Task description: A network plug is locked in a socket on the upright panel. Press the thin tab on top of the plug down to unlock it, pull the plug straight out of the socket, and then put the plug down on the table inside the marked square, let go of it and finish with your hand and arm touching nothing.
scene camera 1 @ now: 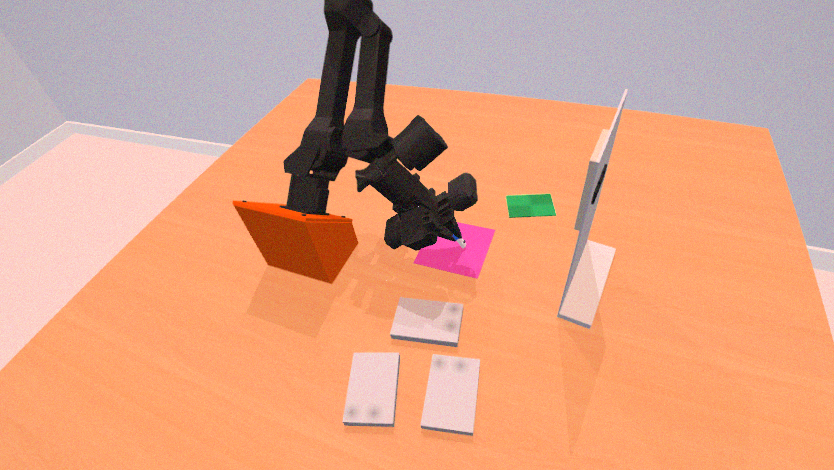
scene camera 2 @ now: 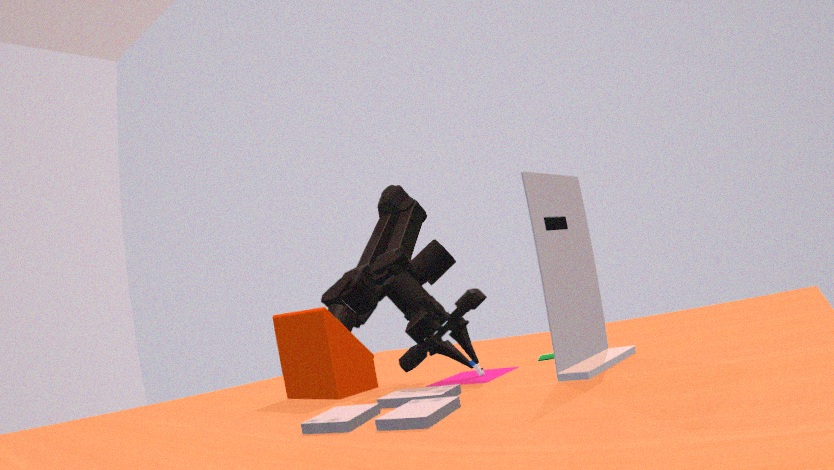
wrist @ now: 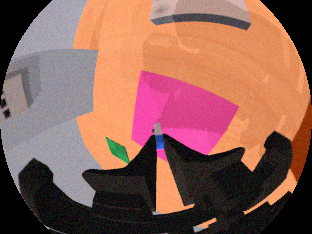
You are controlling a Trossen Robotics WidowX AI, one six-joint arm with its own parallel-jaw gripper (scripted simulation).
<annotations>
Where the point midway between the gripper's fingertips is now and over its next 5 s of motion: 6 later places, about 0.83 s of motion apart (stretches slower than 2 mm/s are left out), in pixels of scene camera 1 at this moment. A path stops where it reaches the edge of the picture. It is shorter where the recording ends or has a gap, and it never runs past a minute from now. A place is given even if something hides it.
The gripper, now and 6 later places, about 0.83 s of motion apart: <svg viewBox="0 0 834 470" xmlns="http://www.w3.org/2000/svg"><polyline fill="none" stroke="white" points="458,238 454,236 449,232 448,230 447,224 445,213 443,200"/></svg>
</annotations>
